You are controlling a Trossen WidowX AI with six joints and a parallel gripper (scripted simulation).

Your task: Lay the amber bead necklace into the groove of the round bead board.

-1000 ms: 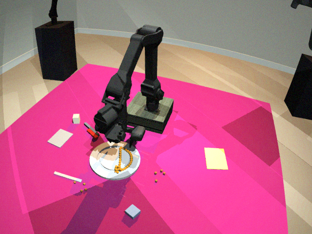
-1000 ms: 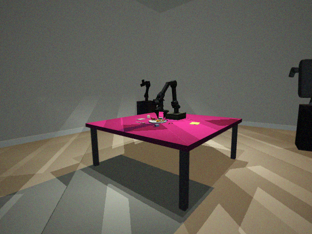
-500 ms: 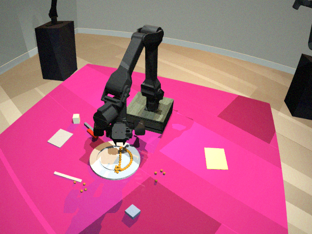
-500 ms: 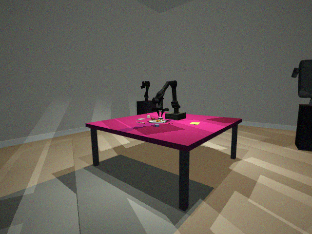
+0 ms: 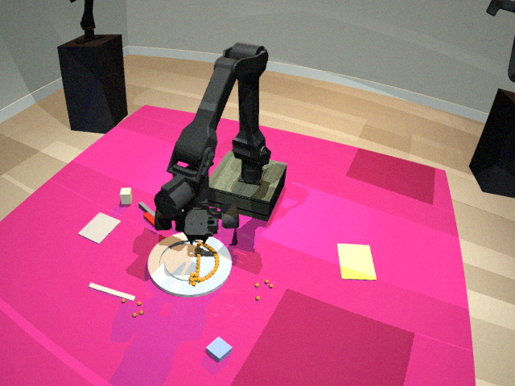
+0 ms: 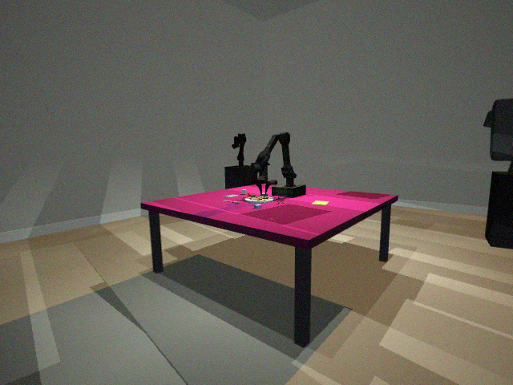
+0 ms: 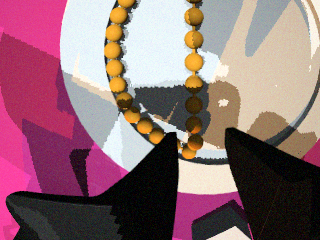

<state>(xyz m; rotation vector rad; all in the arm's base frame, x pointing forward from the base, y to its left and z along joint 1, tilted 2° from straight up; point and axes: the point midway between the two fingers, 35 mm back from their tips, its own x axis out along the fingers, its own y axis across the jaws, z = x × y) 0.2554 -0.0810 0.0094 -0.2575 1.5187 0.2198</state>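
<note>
My gripper tip is 4 cm short of the round bead board, 1 cm to the left of it and 3 cm above it. Also, from my gripper tip: white block (11 cm behind, 6 cm to the right, 2 cm below); red-handled tool (9 cm behind, 16 cm to the right, 3 cm below); white strip (17 cm ahead, 16 cm to the right, 3 cm below).
</note>
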